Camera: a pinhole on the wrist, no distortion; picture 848 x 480 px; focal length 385.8 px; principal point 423.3 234.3 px. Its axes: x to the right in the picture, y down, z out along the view. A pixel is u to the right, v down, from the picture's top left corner.
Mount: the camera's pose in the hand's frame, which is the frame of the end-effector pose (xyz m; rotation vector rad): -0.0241 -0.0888 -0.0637 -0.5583 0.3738 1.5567
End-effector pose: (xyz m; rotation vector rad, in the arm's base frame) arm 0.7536 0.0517 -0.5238 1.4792 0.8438 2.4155
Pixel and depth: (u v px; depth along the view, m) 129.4 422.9 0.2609
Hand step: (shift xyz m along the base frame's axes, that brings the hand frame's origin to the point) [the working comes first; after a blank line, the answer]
In the camera's frame: -0.1988 0.1275 0.2609

0.2884 0.1101 -0.1181
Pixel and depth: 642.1 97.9 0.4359
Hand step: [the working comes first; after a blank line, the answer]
In the camera's frame: 0.2472 -0.1541 0.4359

0.1609 -0.2061 0.3208
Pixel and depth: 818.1 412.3 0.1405
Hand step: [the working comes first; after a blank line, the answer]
In the camera's frame: 0.1438 0.0648 0.1405

0.0351 -0.1441 -0.0345
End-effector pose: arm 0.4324 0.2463 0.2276 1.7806 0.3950 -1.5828
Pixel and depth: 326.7 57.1 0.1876
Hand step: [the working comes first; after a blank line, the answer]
In the camera's frame: -0.0470 -0.0862 0.1876

-0.0960 -0.0813 -0.0420
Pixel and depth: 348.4 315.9 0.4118
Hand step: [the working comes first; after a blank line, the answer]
In the camera's frame: -0.0799 0.0871 0.4118

-0.2183 -0.2219 0.1741
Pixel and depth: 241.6 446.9 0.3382
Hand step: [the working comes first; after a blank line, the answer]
In the camera's frame: -0.1593 0.1864 0.3382

-0.2905 -0.1046 0.2249
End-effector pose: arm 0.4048 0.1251 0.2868 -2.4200 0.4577 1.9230
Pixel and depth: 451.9 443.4 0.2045
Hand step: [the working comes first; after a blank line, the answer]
In the camera's frame: 0.0152 0.1108 0.2045

-0.1197 0.0228 0.1361
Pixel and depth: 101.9 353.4 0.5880
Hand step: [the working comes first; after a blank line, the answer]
In the camera's frame: -0.4898 0.1815 0.5880

-0.6545 0.3641 0.0678
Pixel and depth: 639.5 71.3 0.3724
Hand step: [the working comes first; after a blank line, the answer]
In the camera's frame: 0.2087 -0.1573 0.3724

-0.1893 -0.2800 -0.0666
